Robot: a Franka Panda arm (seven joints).
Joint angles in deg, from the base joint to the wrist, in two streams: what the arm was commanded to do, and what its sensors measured. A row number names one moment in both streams.
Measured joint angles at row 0:
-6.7 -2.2 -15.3 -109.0 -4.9 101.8 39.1
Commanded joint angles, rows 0 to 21:
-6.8 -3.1 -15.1 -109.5 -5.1 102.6 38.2
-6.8 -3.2 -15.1 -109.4 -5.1 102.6 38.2
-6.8 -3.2 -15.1 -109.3 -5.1 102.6 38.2
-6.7 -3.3 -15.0 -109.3 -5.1 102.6 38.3
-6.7 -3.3 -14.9 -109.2 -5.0 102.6 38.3
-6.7 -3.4 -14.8 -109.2 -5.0 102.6 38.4
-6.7 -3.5 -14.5 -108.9 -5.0 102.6 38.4
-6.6 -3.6 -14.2 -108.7 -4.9 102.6 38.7
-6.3 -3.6 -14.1 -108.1 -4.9 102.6 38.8
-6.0 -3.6 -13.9 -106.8 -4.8 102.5 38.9
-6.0 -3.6 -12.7 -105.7 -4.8 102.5 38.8
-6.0 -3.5 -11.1 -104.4 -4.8 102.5 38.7
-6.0 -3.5 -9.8 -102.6 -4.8 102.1 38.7
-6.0 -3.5 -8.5 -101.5 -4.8 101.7 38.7
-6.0 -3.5 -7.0 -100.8 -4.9 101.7 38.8
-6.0 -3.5 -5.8 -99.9 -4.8 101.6 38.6
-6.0 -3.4 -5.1 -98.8 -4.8 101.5 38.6
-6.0 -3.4 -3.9 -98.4 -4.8 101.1 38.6
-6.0 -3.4 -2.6 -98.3 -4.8 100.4 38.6
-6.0 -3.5 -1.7 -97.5 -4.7 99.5 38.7
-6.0 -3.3 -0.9 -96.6 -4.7 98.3 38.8
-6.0 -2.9 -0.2 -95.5 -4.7 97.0 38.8
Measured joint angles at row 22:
-5.4 -3.6 -2.6 -98.7 -4.8 100.8 39.1
